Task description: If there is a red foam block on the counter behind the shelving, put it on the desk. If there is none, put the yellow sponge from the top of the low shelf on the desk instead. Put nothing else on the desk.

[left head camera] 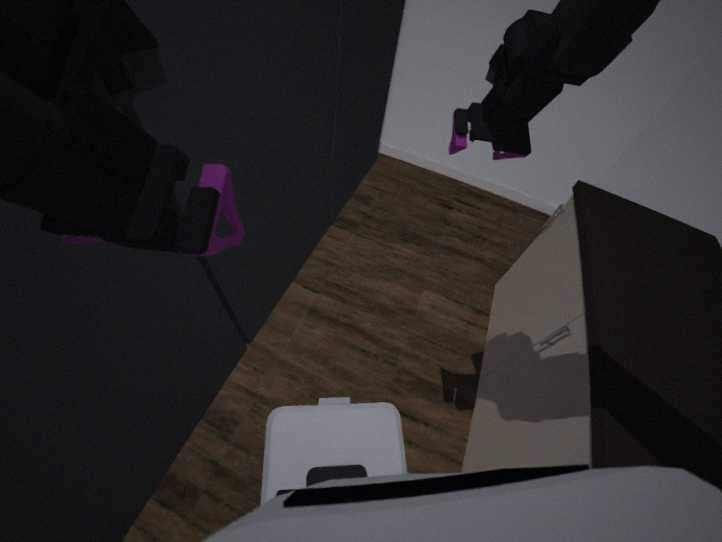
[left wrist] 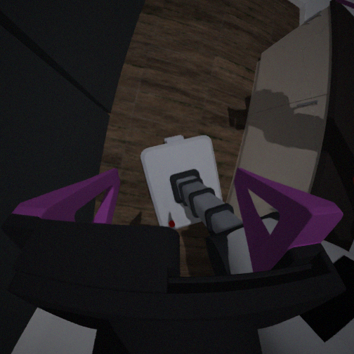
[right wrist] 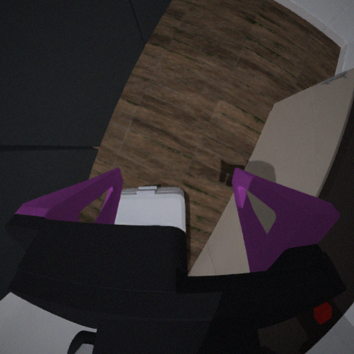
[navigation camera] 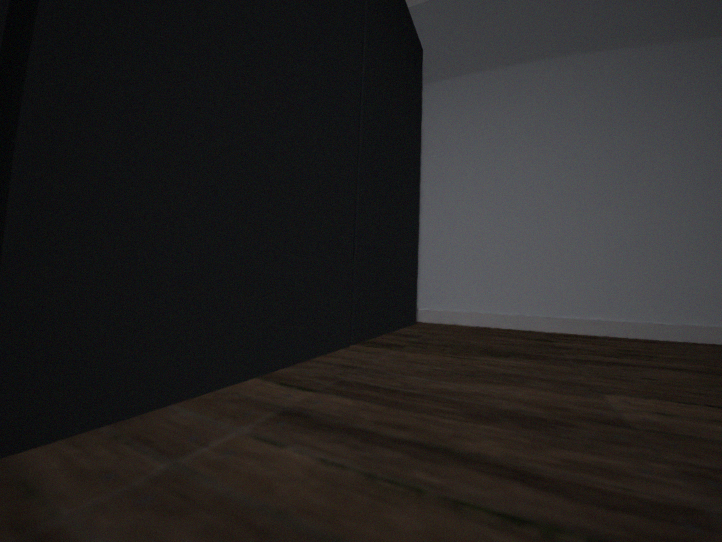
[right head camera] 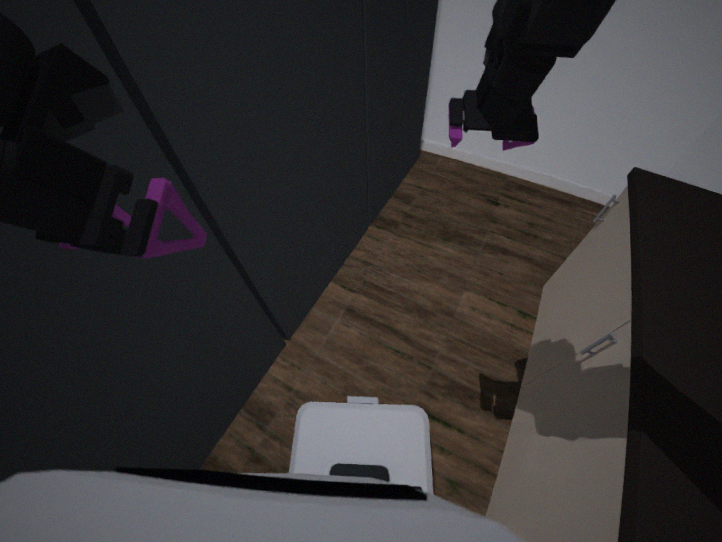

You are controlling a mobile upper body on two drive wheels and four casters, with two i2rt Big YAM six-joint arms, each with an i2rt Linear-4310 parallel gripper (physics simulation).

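Frame: origin at the left arm's base, x ahead, y left, z up, level; centimetres.
Seen in the pictures: left gripper, fingertip midpoint: [left head camera: 197, 233] [right head camera: 173, 238]; right gripper, fingertip midpoint: [left head camera: 472, 154] [right head camera: 477, 145].
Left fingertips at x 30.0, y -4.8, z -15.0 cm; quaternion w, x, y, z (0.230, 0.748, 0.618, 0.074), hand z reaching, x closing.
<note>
A point is followed by its place in that frame.
A small red block [right wrist: 322, 313] lies on the dark top of the counter [left head camera: 647, 274] @(y -116.4, x 50.4, z -50.0 cm) [right head camera: 670, 250] @(y -107.2, x 58.4, z -50.0 cm), at the lower right of the right wrist view, partly close behind the gripper body. My left gripper [left head camera: 151, 239] [right head camera: 131, 233] [left wrist: 176, 174] is open and empty, in front of the dark panel. My right gripper [left head camera: 477, 154] @(y -45.5, x 58.7, z -22.0 cm) [right head camera: 480, 145] @(y -45.5, x 58.7, z -22.0 cm) [right wrist: 176, 174] is open and empty, high above the floor and away from the block. The yellow sponge and the desk do not show in these views.
A tall dark panel [left head camera: 279, 116] @(y -1.6, x 109.8, z -43.6 cm) [right head camera: 291, 116] @(y 1.2, x 104.2, z -38.5 cm) [navigation camera: 204, 204] @(y 7.5, x 91.5, z -104.0 cm) stands along the left. A white wall [left head camera: 431, 75] @(y -92.0, x 235.6, z -67.9 cm) [navigation camera: 554, 192] @(y -141.3, x 211.1, z -56.4 cm) closes the far end. The counter's beige front [left head camera: 536, 291] @(y -103.3, x 64.0, z -82.3 cm) [left wrist: 290, 85] [right wrist: 305, 135] with handles stands at the right. My white base [left head camera: 332, 437] @(y -21.3, x 20.0, z -115.0 cm) [right head camera: 361, 434] @(y -22.7, x 20.6, z -115.0 cm) is between them.
</note>
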